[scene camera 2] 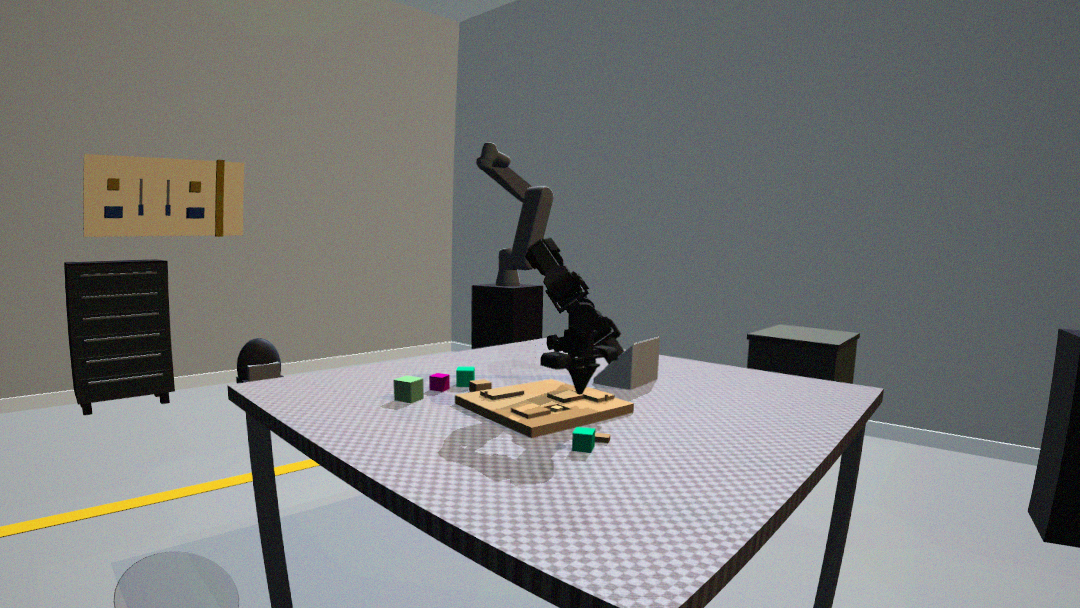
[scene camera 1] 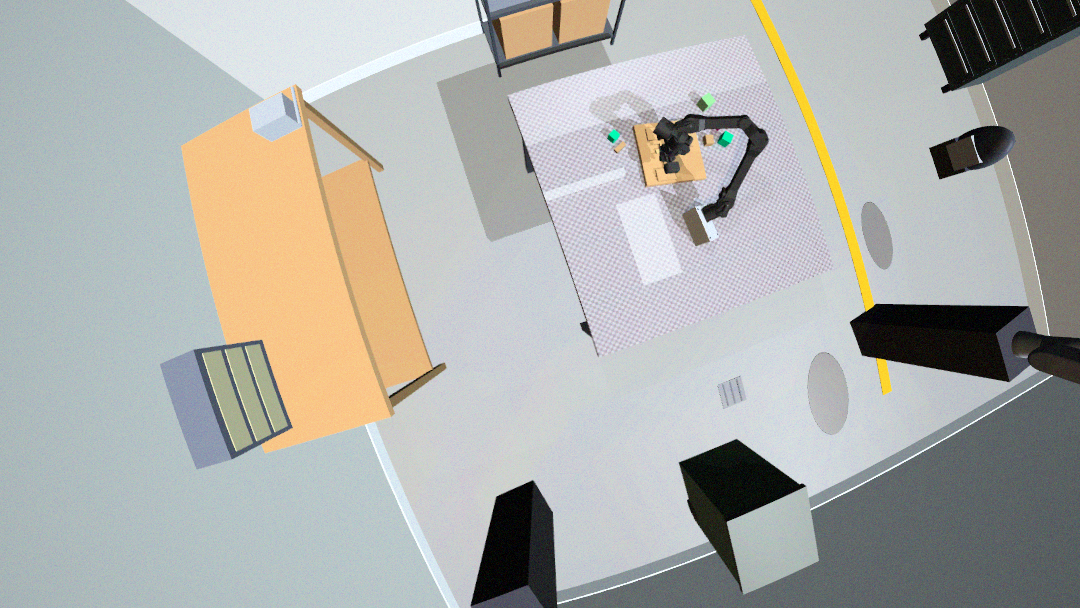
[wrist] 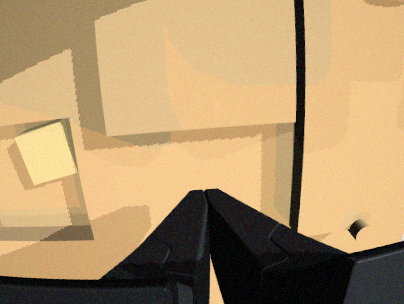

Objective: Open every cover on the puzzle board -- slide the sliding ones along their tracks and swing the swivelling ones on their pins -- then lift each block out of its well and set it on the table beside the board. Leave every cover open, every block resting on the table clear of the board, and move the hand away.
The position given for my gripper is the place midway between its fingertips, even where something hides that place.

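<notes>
In the wrist view I find my gripper [wrist: 204,203], a tan block [wrist: 48,151] and a puzzle board [wrist: 78,227], while a green block is out of frame in the wrist view. Scene camera 2 does give me the green block [scene camera 2: 409,389], along with the puzzle board [scene camera 2: 578,413] and my gripper [scene camera 2: 579,394], which is shut and holds nothing. The puzzle board is visible from scene camera 1 too [scene camera 1: 691,165].
</notes>
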